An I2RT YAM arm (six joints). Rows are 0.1 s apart.
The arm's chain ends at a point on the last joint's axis. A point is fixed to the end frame.
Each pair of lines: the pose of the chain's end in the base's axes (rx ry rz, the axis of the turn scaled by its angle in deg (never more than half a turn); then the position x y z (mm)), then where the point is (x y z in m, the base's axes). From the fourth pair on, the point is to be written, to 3 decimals.
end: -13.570, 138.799, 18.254, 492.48, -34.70, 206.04
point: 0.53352 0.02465 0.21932
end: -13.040, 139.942, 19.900, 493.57, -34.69, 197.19
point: 0.53484 0.02447 0.21060
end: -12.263, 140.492, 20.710, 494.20, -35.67, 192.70
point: 0.53597 0.02310 0.20629
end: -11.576, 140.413, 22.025, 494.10, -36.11, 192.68
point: 0.536 0.022 0.207
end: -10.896, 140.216, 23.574, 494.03, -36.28, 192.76
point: 0.536 0.022 0.209
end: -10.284, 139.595, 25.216, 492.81, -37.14, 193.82
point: 0.535 0.020 0.211
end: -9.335, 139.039, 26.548, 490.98, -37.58, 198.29
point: 0.533 0.019 0.217
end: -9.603, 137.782, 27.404, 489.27, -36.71, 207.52
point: 0.531 0.020 0.228
